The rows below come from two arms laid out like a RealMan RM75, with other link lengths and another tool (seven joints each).
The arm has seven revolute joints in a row. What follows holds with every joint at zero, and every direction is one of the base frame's. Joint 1 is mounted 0.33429 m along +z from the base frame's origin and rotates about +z. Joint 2 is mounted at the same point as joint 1 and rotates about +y. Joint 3 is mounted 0.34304 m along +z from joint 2 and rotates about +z. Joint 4 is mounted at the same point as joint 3 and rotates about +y. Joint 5 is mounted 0.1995 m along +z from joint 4 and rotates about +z. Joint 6 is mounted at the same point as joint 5 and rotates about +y. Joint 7 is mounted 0.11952 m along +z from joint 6 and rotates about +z. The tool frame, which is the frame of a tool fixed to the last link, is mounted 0.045 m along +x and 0.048 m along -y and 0.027 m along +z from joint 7; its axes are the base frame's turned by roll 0, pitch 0.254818 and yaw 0.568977 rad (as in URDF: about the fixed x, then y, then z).
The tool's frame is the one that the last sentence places.
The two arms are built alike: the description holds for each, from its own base.
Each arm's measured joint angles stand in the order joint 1, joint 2, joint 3, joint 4, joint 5, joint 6, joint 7.
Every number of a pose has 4 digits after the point.
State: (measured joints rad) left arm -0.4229 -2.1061 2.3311 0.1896 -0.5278 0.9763 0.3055; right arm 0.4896 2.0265 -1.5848 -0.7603 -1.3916 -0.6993 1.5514
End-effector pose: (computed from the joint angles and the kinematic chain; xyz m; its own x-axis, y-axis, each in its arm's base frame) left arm -0.3400 0.3583 0.0249 0.8322 -0.5192 -0.1947 -0.4101 -0.3401 -0.8462; right arm 0.3616 0.4323 0.0038 0.4194 -0.8208 -0.3878 -0.9063 -0.4028 -0.1278
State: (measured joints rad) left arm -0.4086 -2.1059 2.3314 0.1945 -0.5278 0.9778 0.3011; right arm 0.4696 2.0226 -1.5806 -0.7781 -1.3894 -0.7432 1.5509
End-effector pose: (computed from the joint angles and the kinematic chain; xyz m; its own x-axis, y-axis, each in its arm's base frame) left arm -0.3439 0.3538 0.0250 0.8398 -0.5093 -0.1879 -0.3992 -0.3448 -0.8496; right arm 0.3621 0.4255 0.0039 0.4229 -0.8237 -0.3777 -0.9030 -0.4178 -0.0999
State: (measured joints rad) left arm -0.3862 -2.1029 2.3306 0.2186 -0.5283 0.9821 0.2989; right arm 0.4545 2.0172 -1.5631 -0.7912 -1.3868 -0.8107 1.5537
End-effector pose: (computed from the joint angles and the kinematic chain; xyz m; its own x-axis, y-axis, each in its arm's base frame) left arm -0.3462 0.3477 0.0261 0.8464 -0.5035 -0.1735 -0.3799 -0.3424 -0.8594; right arm 0.3607 0.4191 0.0049 0.4246 -0.8283 -0.3655 -0.8982 -0.4360 -0.0552
